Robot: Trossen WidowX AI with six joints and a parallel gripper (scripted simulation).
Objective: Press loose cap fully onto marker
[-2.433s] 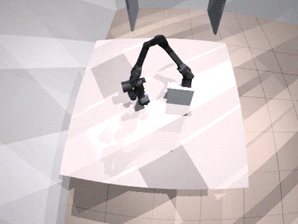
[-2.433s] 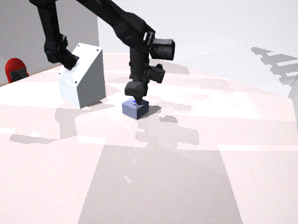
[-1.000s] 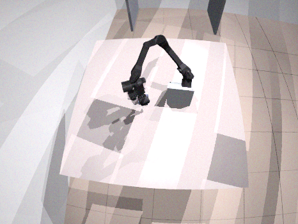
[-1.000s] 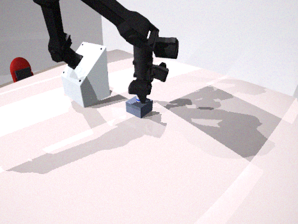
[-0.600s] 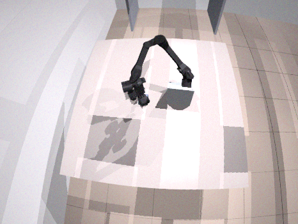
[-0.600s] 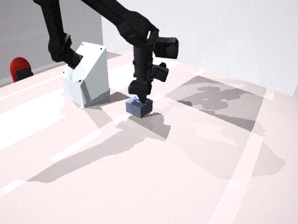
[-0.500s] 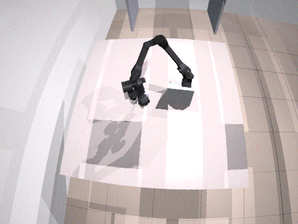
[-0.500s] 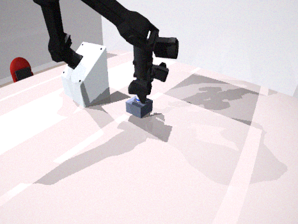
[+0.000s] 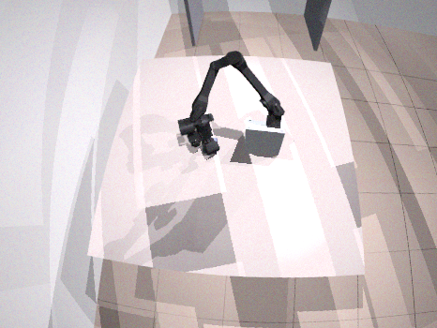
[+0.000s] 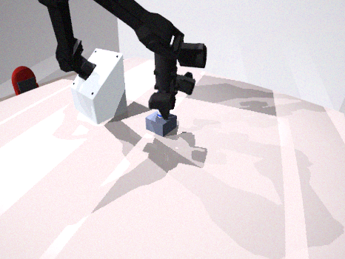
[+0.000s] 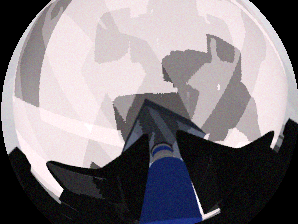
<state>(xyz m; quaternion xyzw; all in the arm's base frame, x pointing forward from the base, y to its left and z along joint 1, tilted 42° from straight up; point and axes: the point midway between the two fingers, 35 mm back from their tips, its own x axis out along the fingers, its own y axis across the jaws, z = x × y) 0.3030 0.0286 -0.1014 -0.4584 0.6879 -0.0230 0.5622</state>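
The blue cap is 50 mm above my gripper tip, 10 mm to the right of it and 10 mm behind it.
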